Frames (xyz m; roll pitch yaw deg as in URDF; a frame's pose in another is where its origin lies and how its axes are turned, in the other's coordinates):
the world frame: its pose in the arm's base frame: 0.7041 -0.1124 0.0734 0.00 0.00 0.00
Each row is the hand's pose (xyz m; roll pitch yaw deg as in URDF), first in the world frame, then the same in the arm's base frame.
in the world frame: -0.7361 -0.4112 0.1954 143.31 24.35 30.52
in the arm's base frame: -0.0320 -0.5236 0.2688 143.31 24.35 30.52
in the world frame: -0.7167 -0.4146 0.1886 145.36 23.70 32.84
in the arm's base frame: -0.0126 -0.5270 0.2620 145.36 23.70 32.84
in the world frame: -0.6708 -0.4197 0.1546 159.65 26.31 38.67
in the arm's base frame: 0.0333 -0.5321 0.2280 159.65 26.31 38.67
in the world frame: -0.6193 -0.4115 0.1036 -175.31 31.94 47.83
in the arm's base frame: 0.0848 -0.5239 0.1770 -175.31 31.94 47.83
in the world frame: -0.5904 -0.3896 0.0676 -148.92 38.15 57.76
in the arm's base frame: 0.1137 -0.5020 0.1410 -148.92 38.15 57.76
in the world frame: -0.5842 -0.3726 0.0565 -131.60 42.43 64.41
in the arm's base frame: 0.1199 -0.4850 0.1299 -131.60 42.43 64.41
